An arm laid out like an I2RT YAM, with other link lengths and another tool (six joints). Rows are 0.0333 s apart.
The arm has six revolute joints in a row. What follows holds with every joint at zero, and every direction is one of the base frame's.
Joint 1 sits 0.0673 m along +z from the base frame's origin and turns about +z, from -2.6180 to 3.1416 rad.
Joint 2 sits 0.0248 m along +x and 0.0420 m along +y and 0.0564 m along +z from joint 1 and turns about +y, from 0.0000 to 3.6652 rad.
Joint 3 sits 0.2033 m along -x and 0.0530 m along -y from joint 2 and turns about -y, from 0.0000 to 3.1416 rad.
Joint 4 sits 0.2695 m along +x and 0.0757 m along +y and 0.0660 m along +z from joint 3 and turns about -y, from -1.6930 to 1.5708 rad.
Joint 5 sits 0.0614 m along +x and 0.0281 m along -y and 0.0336 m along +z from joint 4 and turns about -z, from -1.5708 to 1.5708 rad.
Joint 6 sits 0.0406 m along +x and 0.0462 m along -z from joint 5 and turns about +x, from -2.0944 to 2.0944 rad.
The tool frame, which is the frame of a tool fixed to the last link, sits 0.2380 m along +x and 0.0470 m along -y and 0.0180 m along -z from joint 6; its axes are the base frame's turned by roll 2.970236, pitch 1.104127 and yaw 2.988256 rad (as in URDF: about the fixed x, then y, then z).
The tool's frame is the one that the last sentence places.
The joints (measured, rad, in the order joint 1, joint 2, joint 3, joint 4, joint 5, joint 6), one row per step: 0.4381, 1.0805, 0.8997, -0.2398, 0.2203, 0.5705; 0.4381, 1.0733, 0.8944, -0.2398, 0.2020, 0.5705; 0.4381, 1.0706, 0.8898, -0.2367, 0.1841, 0.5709; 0.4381, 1.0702, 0.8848, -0.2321, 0.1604, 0.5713; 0.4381, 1.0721, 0.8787, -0.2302, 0.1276, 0.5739; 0.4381, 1.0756, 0.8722, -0.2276, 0.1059, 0.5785; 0.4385, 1.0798, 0.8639, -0.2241, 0.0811, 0.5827; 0.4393, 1.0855, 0.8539, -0.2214, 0.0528, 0.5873; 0.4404, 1.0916, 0.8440, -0.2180, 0.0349, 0.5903; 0.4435, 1.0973, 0.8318, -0.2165, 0.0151, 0.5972; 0.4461, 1.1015, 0.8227, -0.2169, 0.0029, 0.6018; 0.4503, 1.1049, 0.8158, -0.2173, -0.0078, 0.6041; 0.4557, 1.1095, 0.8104, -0.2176, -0.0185, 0.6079; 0.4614, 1.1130, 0.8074, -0.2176, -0.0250, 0.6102; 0.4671, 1.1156, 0.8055, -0.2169, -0.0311, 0.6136
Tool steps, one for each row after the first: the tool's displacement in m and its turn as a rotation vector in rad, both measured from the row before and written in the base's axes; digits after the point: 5 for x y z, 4 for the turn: -0.00162, 0.00462, -0.00029, 0.0076, 0.0014, 0.0167; -0.00103, 0.00483, -0.00107, 0.0074, 0.0021, 0.0162; -0.00120, 0.00650, -0.00207, 0.0091, 0.0042, 0.0215; -0.00256, 0.00875, -0.00476, 0.0118, 0.0119, 0.0289; -0.00210, 0.00577, -0.00521, 0.0090, 0.0118, 0.0179; -0.00272, 0.00665, -0.00630, 0.0093, 0.0138, 0.0211; -0.00379, 0.00749, -0.00818, 0.0094, 0.0184, 0.0243; -0.00308, 0.00476, -0.00780, 0.0043, 0.0158, 0.0158; -0.00477, 0.00581, -0.00949, 0.0068, 0.0212, 0.0176; -0.00383, 0.00354, -0.00736, 0.0030, 0.0165, 0.0112; -0.00363, 0.00392, -0.00566, 0.0018, 0.0127, 0.0125; -0.00377, 0.00455, -0.00536, 0.0032, 0.0130, 0.0129; -0.00284, 0.00378, -0.00336, 0.0018, 0.0082, 0.0102; -0.00247, 0.00388, -0.00217, 0.0036, 0.0062, 0.0093
